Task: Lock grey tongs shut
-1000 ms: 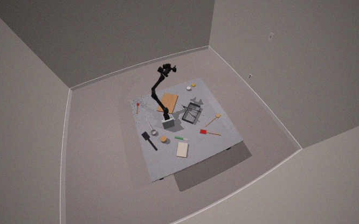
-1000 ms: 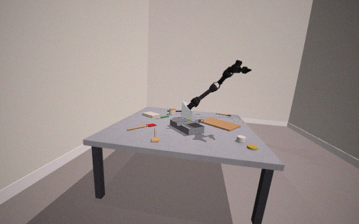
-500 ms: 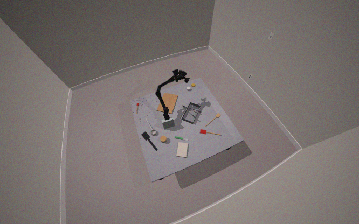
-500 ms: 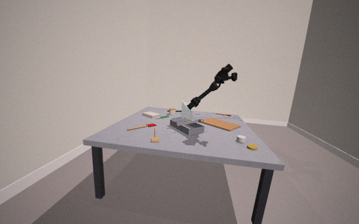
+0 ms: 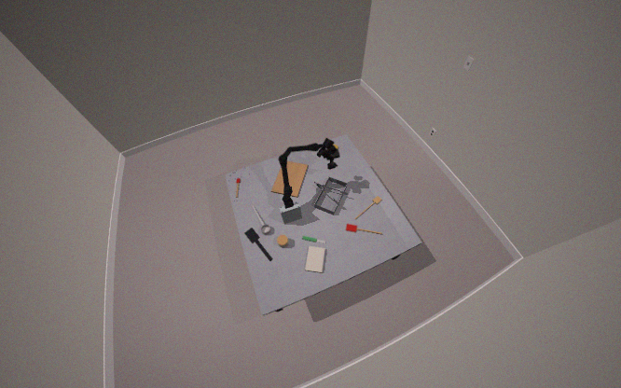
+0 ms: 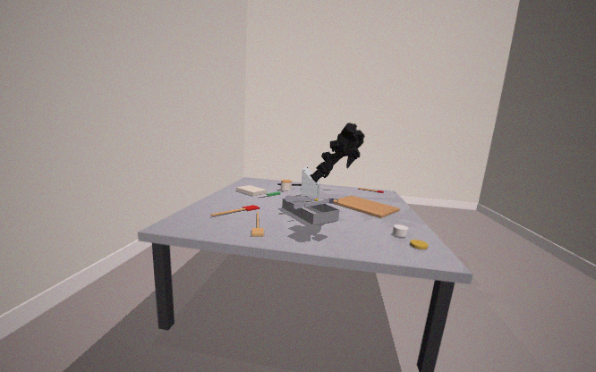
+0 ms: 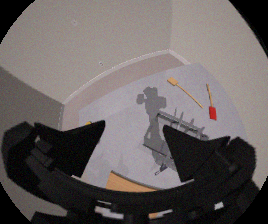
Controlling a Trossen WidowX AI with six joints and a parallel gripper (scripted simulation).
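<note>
Right now my gripper tip is 100 mm past the roasting tin, 140 mm to the left of it and 250 mm above it. From my gripper tip the other things lie so: wooden board: 370 mm behind, 170 mm to the left, 270 mm below; white cylinder: 30 mm ahead, 320 mm to the left, 260 mm below; yellow disc: 150 mm ahead, 380 mm to the left, 270 mm below.
</note>
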